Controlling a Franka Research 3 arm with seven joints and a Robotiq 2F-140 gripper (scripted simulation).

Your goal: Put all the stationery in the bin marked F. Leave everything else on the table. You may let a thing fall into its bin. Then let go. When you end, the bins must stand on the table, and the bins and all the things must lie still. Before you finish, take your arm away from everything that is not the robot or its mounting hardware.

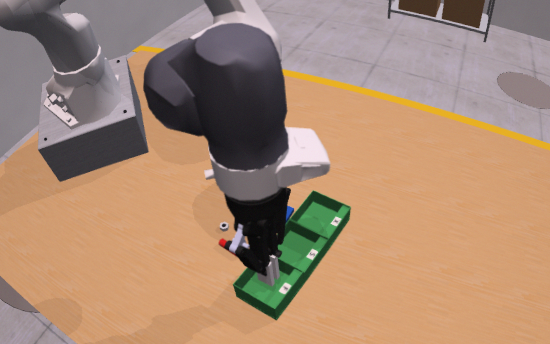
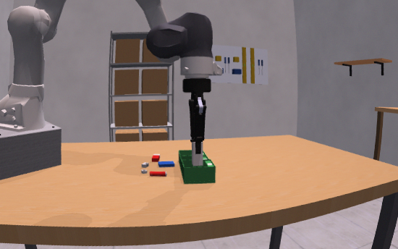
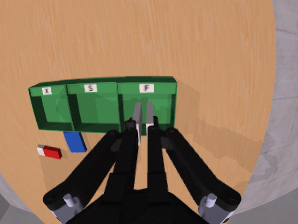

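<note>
Right now the green three-compartment bin is 8 cm to the left of my hand, 5 cm below it and 1 cm ahead of it. Also, from my hand: flat blue block (16 cm to the left, 7 cm below, 6 cm behind); then red cylinder (10 cm behind, 7 cm below, 5 cm to the left); then metal nut (14 cm behind, 9 cm to the left, 7 cm below).
</note>
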